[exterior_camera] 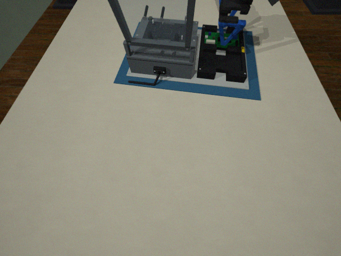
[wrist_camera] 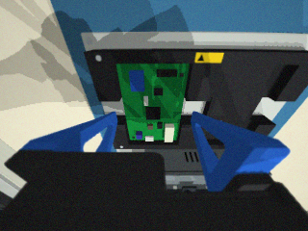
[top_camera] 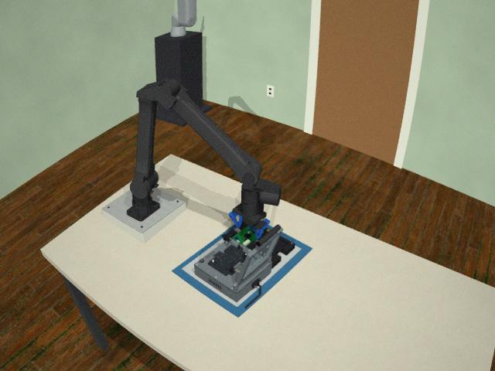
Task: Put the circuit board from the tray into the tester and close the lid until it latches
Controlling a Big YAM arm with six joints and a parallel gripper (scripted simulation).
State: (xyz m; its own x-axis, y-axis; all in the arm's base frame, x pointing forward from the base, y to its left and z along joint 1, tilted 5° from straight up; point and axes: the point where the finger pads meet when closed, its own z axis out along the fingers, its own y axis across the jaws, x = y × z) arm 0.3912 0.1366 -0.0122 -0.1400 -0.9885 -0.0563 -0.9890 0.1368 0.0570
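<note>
The green circuit board is 20 mm below my hand. Also, from my hand: tester lid: 190 mm to the right, 160 mm ahead, 140 mm above.
</note>
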